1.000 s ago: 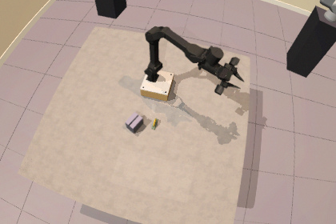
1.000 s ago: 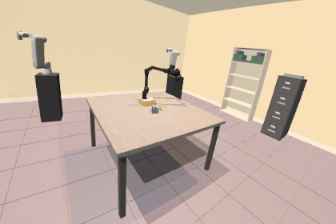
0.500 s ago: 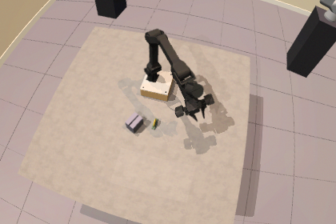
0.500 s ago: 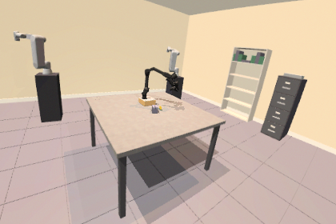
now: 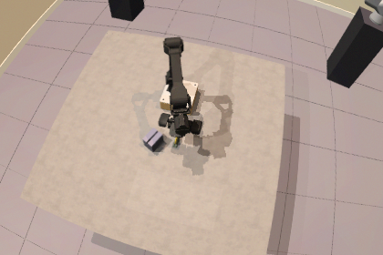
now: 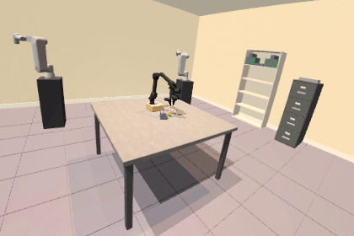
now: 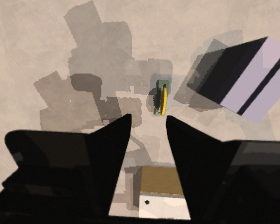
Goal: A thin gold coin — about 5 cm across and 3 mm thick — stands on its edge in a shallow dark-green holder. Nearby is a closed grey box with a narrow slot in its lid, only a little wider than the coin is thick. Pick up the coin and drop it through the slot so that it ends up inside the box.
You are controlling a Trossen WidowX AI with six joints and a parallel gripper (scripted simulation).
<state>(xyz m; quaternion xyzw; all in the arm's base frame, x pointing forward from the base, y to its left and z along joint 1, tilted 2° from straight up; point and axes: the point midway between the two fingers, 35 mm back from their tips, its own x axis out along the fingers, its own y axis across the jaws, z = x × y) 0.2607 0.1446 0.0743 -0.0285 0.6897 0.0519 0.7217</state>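
The gold coin lies 10 cm below my gripper tip and 2 cm to the right of it.
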